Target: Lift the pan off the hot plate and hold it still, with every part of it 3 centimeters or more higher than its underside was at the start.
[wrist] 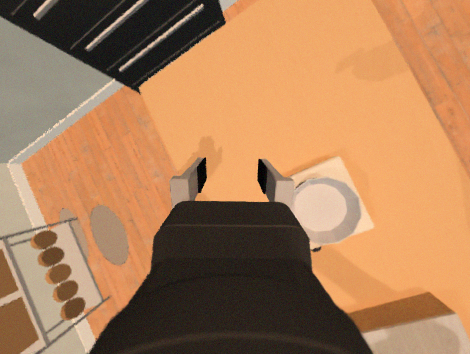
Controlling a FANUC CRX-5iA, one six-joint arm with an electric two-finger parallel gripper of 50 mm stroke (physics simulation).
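Places are measured from the arm's base along level axes (x ahead, y down, z left), in centimetres.
Pixels of known places: gripper, fingertip midpoint: (232, 169).
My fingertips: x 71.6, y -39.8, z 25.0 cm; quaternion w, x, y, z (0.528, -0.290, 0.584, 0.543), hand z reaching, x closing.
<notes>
For each thing: its middle in the pictures, then the offset to it from my fingertips. "spot": a spot on its surface instead. Level surfaces: height alone.
- pan, body centre: (295, 230) dx -20.7, dy +35.5, dz -5.4 cm
- hot plate, surface spot: (341, 167) spot: dx -6.3, dy +40.5, dz -23.3 cm
- orange table top, its level: dy +46.8 cm
The pan (322, 205) is a round, pale grey dish with a faceted rim, right of centre in the wrist view. It sits on the hot plate (341, 167), a cream square slab whose corners show around it. A small dark piece shows at the pan's lower edge and another at its upper left; I cannot tell what they are. No handle shows clearly; the gripper body may hide part of the pan's lower left side. My gripper (232, 169) is open and empty, high above the orange table top, with the pan to the right of its fingers.
The orange table top (280, 90) lies below. A box-like block (400, 315) stands at the lower right. A black unit with pale bars (165, 45) is at the upper left. A rack holding several brown round things (59, 274) is at the lower left, beyond the wooden floor (100, 150).
</notes>
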